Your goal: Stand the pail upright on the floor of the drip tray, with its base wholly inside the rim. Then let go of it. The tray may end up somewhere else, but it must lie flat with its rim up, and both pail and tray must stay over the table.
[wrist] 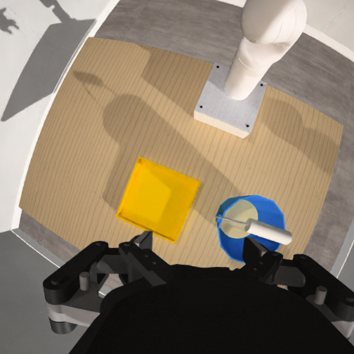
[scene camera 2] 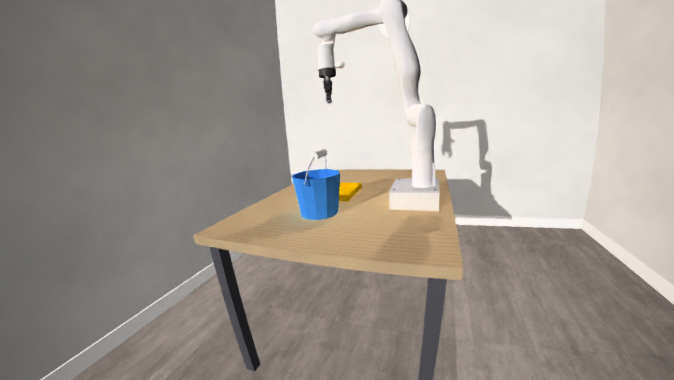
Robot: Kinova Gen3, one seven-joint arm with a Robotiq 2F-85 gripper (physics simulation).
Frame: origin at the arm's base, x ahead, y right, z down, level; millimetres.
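Seen in the pictures: gripper, between the fingertips: [scene camera 2: 328, 102]; arm's base, origin of its link: [scene camera 2: 423, 184].
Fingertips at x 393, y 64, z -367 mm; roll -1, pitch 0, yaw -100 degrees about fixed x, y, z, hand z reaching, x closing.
Pixels of each thing's top centre, then the offset from my fingertips to it. "*": a spot on its surface instead. Level surfaces: height alone.
- blue pail, a spot on its surface: [scene camera 2: 317, 196] * dx +15, dy -257, dz +353 mm
- white grip, centre of its top: [scene camera 2: 318, 150] dx +17, dy -176, dz +191 mm
- yellow drip tray, centre of its top: [scene camera 2: 333, 188] dx +40, dy +121, dz +421 mm
- wooden table, height of its surface: dz +449 mm
The blue pail [scene camera 2: 317, 196] [wrist: 273, 214] stands upright on the table, beside the tray and apart from it. Its handle is raised, with a white grip [scene camera 2: 320, 154] [wrist: 268, 232] above the pail's mouth. The yellow drip tray [scene camera 2: 351, 190] [wrist: 157, 197] lies flat with its rim up; in the scene view the pail hides part of it. My gripper [scene camera 2: 328, 101] [wrist: 197, 244] is open and empty, pointing down high above the pail and tray. In the wrist view one finger overlaps the pail's near edge and the other is by the tray's near edge.
The wooden table [scene camera 2: 270, 237] [wrist: 70, 150] carries the arm's base block [scene camera 2: 414, 200] [wrist: 227, 107], to the right of the pail and tray in the scene view. A dark grey wall [scene camera 2: 150, 125] stands on the left and a pale wall [scene camera 2: 540, 100] behind the table.
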